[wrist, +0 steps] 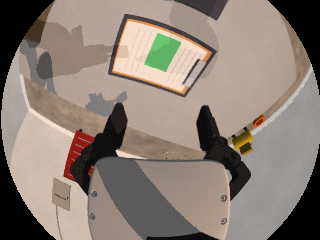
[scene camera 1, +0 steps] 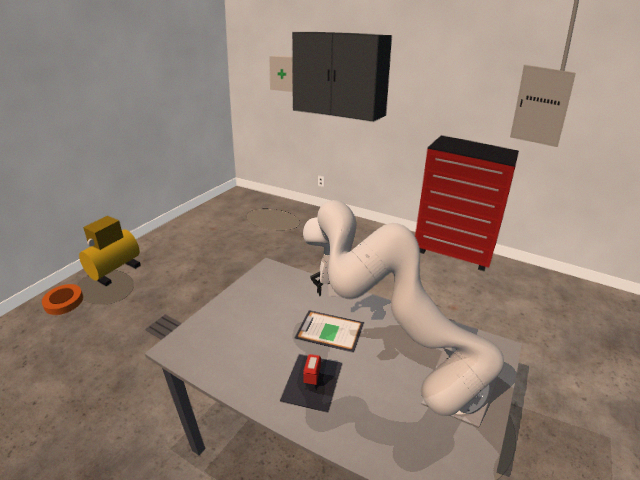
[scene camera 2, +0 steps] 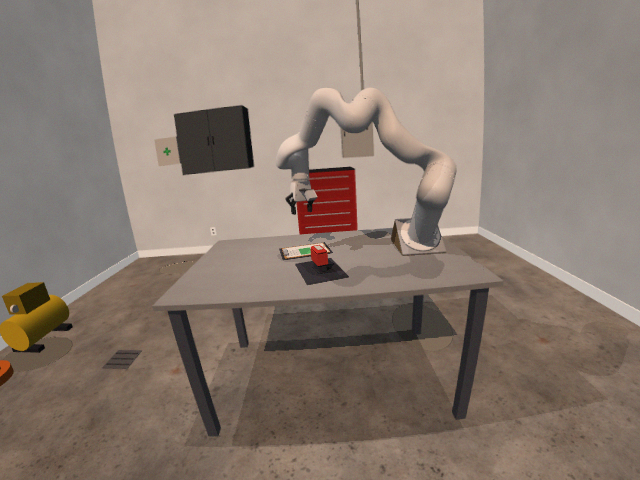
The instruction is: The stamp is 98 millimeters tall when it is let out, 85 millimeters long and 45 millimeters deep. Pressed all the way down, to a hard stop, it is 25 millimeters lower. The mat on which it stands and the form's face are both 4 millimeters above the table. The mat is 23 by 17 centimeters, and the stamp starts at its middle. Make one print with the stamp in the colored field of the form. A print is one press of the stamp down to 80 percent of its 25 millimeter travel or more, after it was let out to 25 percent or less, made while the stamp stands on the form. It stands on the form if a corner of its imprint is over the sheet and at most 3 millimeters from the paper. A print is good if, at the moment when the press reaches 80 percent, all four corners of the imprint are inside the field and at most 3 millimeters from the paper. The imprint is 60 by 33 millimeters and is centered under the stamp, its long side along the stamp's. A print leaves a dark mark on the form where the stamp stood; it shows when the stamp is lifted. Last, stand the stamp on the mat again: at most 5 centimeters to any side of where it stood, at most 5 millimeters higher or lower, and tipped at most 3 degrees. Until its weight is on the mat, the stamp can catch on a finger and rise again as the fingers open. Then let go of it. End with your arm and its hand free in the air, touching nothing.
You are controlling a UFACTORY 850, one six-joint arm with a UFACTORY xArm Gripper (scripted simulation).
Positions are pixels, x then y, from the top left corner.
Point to a form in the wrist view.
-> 146, 51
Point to a dark mat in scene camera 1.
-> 294, 393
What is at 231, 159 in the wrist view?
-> My gripper.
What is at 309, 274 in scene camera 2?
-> A dark mat.
